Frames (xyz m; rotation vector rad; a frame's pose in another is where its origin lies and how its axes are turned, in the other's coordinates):
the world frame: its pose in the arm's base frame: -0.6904 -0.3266 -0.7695 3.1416 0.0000 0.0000
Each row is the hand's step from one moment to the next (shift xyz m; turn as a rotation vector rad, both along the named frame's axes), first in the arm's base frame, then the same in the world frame.
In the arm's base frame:
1: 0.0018 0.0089 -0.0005 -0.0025 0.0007 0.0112
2: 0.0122 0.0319 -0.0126 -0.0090 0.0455 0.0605
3: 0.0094 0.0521 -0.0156 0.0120 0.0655 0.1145
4: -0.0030 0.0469 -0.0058 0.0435 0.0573 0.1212
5: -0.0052 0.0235 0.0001 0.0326 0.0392 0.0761
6: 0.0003 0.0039 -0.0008 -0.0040 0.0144 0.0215
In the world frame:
1: 0.0018 -0.0089 0.0005 -0.0025 -0.0007 -0.0112
2: 0.0122 -0.0319 0.0126 -0.0090 -0.0455 -0.0605
3: 0.0094 -0.0521 0.0156 0.0120 -0.0655 -0.1145
4: -0.0030 -0.0469 0.0058 0.0435 -0.0573 -0.1212
5: -0.0052 -0.0235 -0.0001 0.0326 -0.0392 -0.0761
6: 0.0003 -0.0039 0.0008 -0.0040 -0.0144 -0.0215

